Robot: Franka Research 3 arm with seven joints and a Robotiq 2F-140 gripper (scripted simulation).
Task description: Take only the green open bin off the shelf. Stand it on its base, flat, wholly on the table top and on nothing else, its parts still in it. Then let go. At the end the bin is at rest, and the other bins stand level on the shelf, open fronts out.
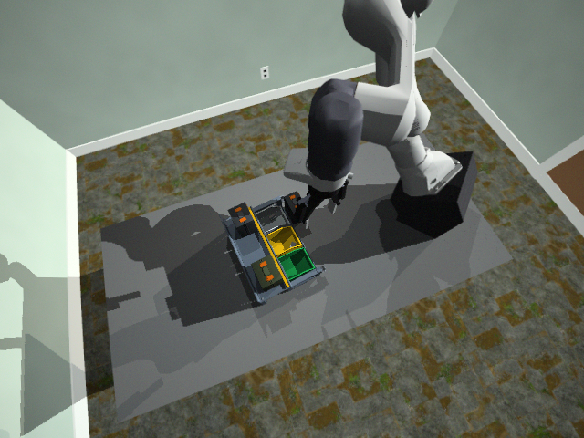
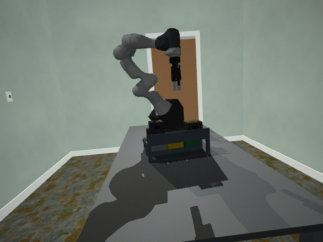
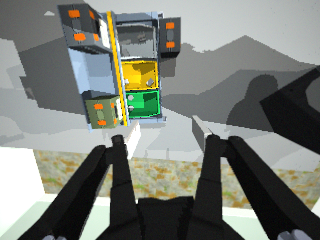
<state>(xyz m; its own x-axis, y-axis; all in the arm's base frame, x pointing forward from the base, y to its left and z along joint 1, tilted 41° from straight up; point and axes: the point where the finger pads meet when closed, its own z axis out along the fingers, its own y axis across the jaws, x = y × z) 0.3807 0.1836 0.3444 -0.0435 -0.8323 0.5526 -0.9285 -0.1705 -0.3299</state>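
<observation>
My gripper is now 110 mm short of the green open bin, 20 mm to the right of it and 370 mm above it. The rest, counted from my hand: yellow rail 150 mm ahead, 100 mm to the right, 310 mm below; yellow bin 100 mm ahead, 90 mm to the right, 370 mm below.
</observation>
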